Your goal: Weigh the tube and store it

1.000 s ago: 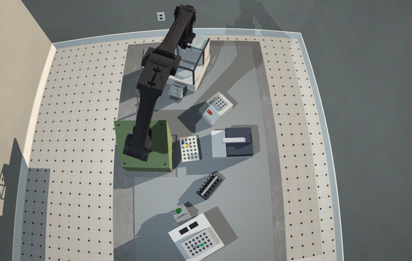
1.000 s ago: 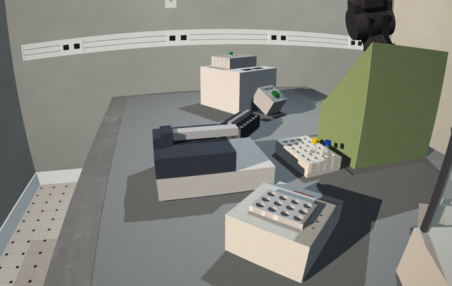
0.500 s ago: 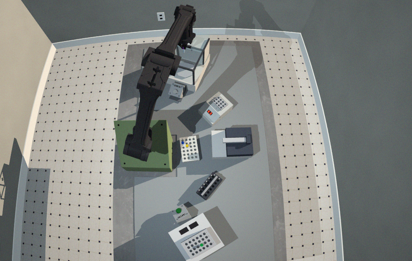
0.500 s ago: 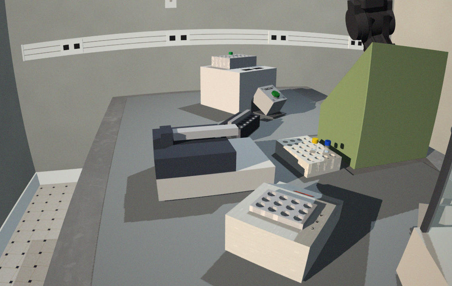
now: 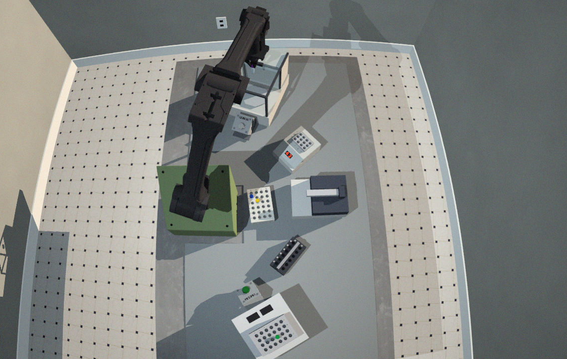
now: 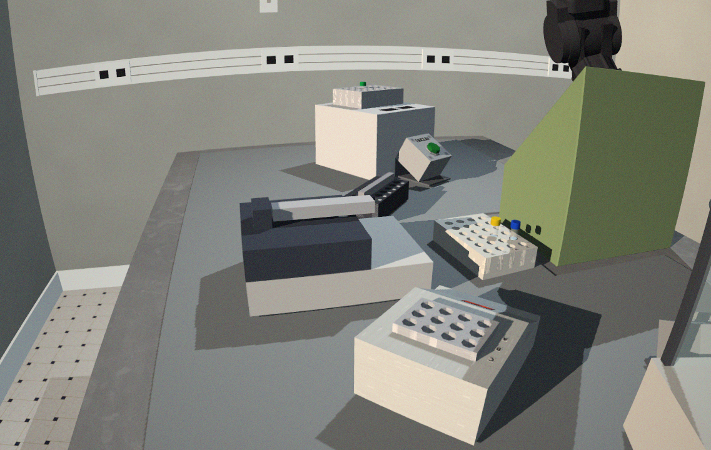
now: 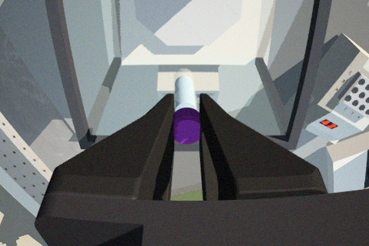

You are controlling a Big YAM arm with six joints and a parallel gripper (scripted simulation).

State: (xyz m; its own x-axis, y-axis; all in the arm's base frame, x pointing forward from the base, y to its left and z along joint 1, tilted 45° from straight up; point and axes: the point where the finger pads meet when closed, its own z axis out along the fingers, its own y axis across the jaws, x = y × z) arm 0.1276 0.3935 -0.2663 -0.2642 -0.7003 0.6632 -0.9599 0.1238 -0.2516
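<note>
My hand is 200 mm above the octagonal balance pan. Also, from my hand: tube rack RK 440 mm to the right, 260 mm below, 70 mm ahead; dry block DB 240 mm below, 210 mm to the right, 190 mm ahead; spectrophotometer SP 400 mm to the right, 280 mm ahead, 210 mm below.
</note>
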